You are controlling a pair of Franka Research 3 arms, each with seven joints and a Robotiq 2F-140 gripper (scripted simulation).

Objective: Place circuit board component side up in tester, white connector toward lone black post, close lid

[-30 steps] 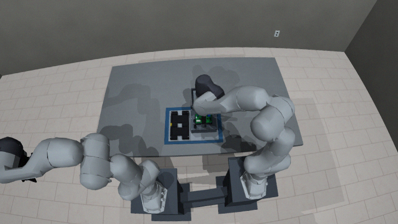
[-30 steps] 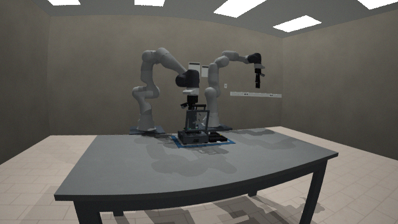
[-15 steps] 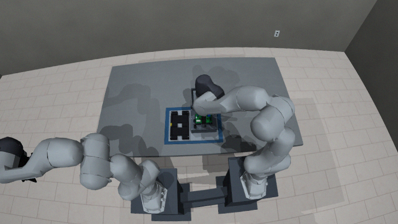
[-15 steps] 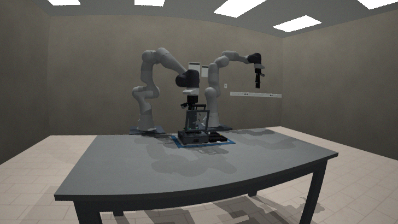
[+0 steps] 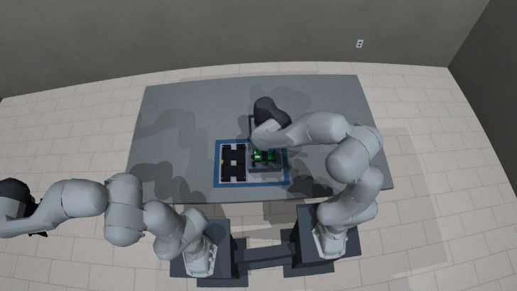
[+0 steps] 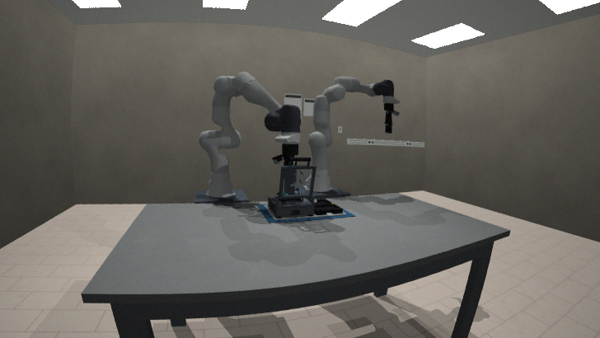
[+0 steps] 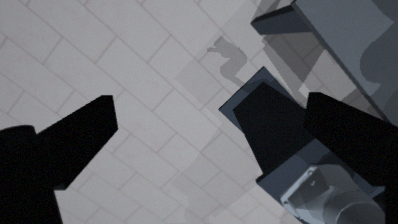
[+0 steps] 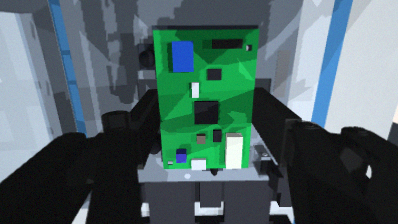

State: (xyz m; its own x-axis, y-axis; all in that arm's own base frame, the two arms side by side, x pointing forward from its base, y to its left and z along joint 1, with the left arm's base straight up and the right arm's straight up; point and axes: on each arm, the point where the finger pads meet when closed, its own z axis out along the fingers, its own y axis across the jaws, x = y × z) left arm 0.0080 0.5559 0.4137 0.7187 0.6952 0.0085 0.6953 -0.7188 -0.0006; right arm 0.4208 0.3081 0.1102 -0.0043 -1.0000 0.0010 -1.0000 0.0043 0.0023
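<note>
Now: right hand 20 mm above the green circuit board. From my right hand the other things lie so: clear lid (120 mm ahead, 10 mm to the right, 70 mm above); nest (10 mm ahead, 10 mm to the left, 40 mm below); black tray (10 mm ahead, 170 mm to the left, 90 mm below).
</note>
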